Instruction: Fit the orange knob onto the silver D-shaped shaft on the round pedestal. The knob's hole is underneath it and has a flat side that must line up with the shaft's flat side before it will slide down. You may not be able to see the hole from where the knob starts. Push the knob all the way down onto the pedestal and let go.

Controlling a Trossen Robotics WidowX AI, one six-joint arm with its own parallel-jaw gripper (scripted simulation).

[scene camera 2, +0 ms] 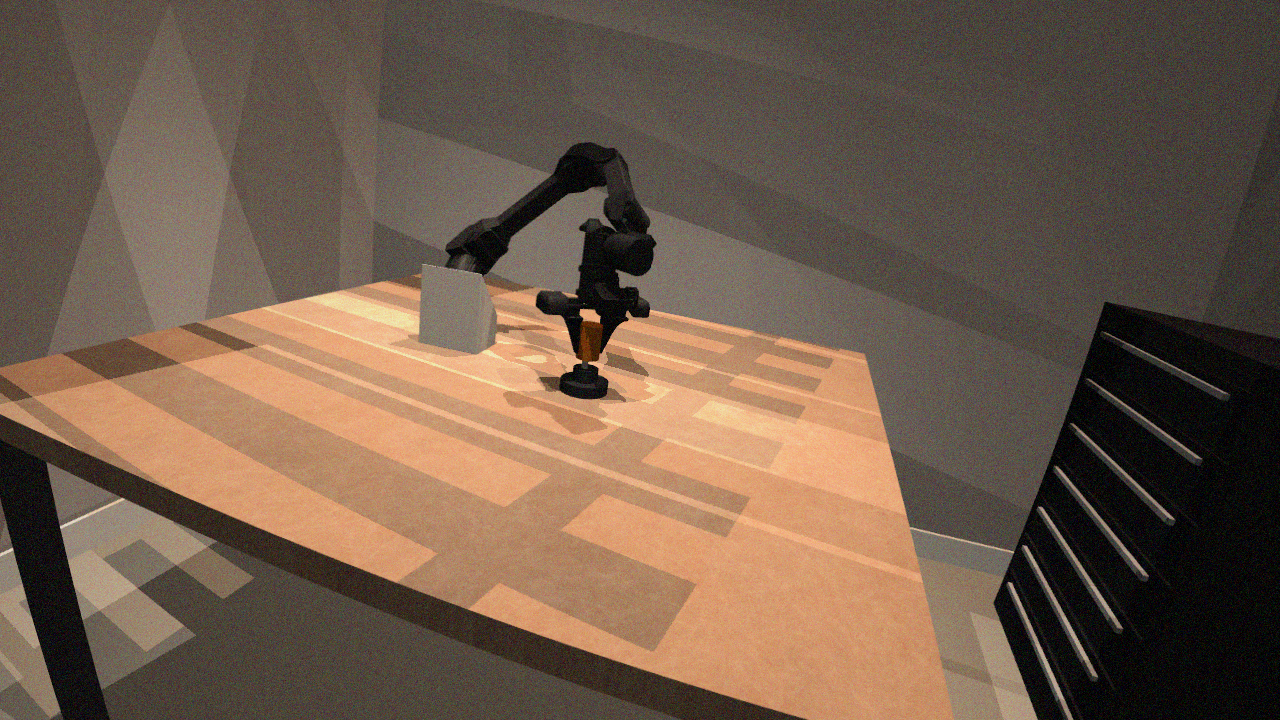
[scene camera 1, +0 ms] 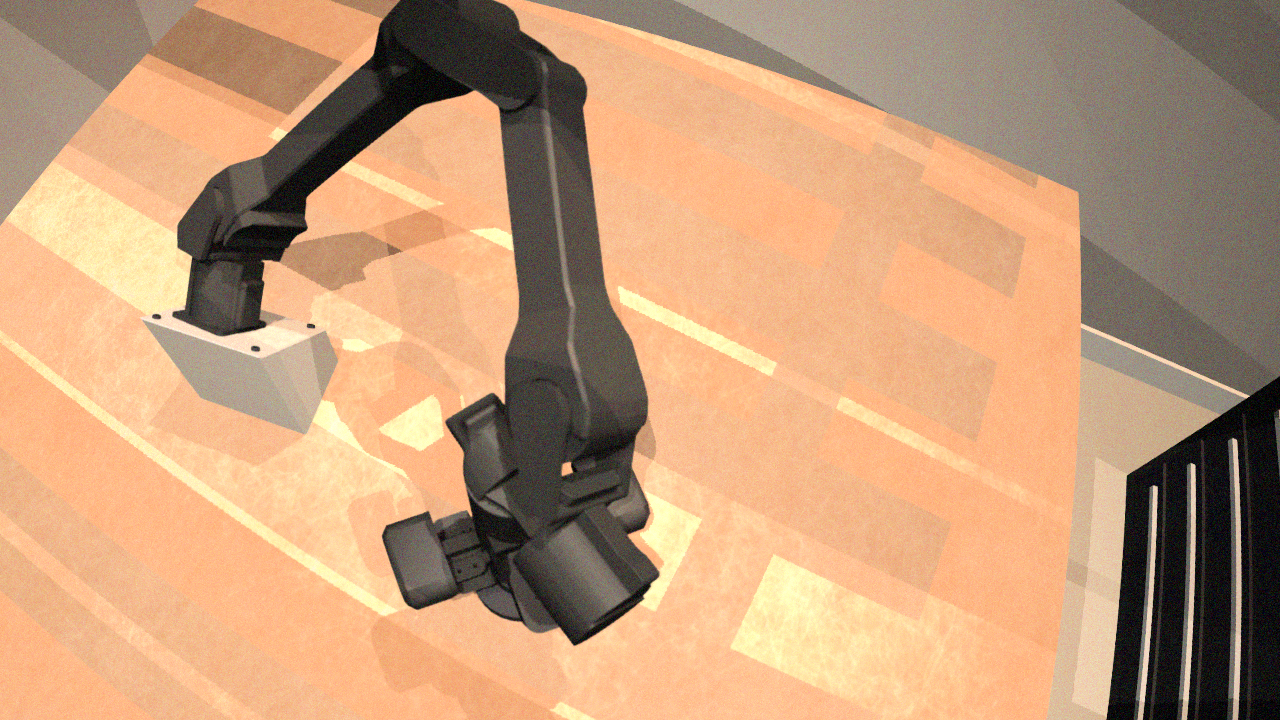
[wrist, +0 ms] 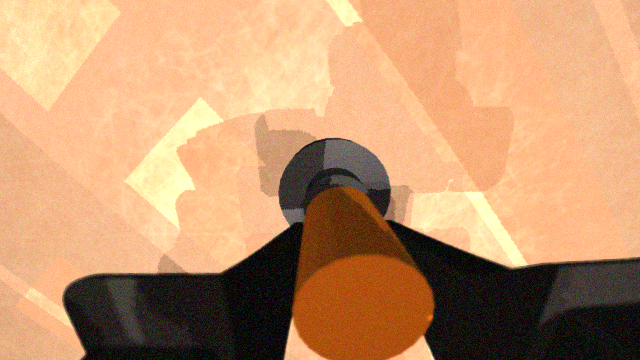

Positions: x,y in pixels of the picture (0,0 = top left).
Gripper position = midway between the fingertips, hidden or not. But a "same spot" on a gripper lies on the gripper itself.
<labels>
The gripper shows in scene camera 2, in scene camera 1 and in the wrist view (pixel 342 229). An orange knob shows in scene camera 2 (pixel 590 332) and in the wrist view (pixel 356 284). The same spot on the gripper: (scene camera 1: pixel 471 571) is (scene camera 2: pixel 575 305). The same spot on a round pedestal: (wrist: pixel 330 162) is (scene camera 2: pixel 591 384).
</labels>
